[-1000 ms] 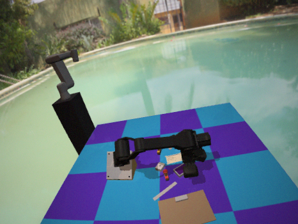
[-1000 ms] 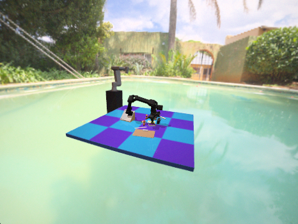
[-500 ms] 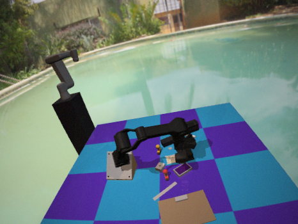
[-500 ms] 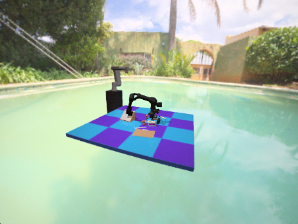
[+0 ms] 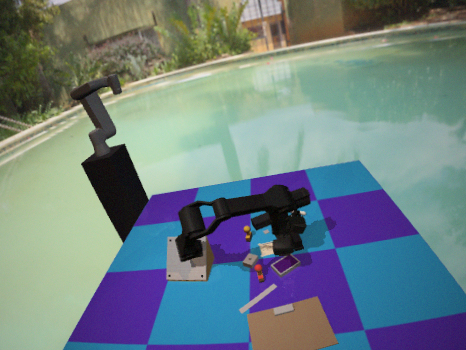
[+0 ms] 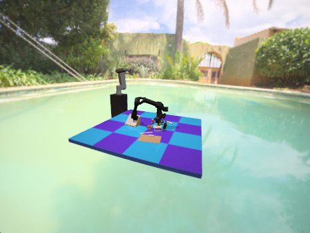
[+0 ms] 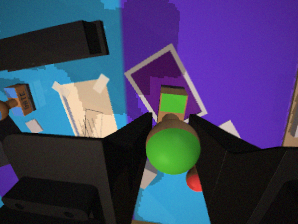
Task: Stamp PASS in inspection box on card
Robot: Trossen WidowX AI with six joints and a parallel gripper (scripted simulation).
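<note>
Right now my gripper tip is 80 mm above the ink pad. Round my gripper tip: red-knobbed stamp (100 mm behind, 70 mm below, 40 mm to the right); green-knobbed stamp (right at my gripper tip); cream card (110 mm to the left, 90 mm below, 40 mm behind).
</note>
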